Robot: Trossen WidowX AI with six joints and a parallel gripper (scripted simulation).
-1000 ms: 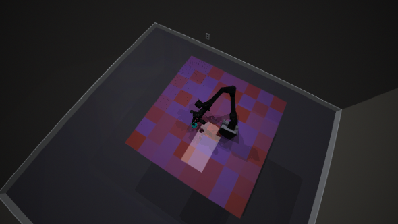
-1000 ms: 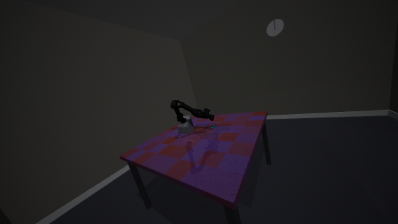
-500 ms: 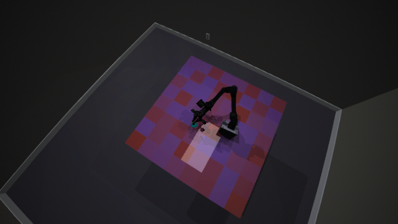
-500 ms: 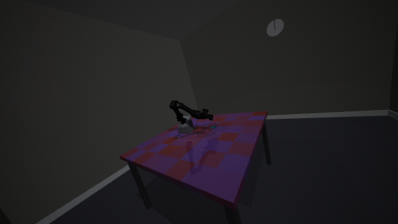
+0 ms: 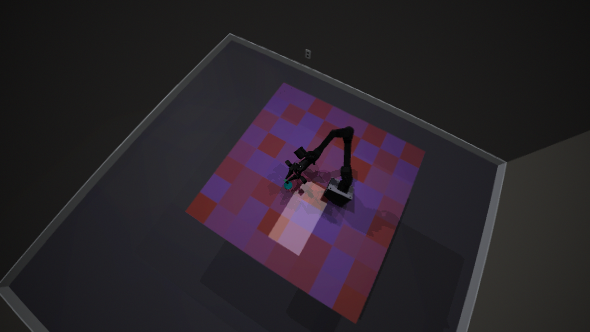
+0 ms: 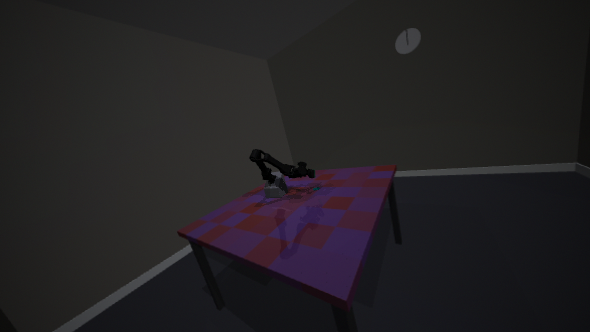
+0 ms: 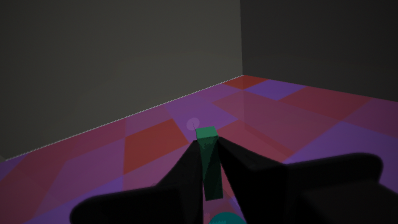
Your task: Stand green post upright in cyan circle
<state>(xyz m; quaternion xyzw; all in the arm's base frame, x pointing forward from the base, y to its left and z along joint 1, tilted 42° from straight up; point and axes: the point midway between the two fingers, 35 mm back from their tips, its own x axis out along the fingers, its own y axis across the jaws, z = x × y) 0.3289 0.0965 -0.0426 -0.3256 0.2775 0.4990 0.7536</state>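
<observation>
The cyan circle is 150 mm below my gripper tip and 10 mm to the right of it. Also, from my gripper tip: green post (20 mm below).
</observation>
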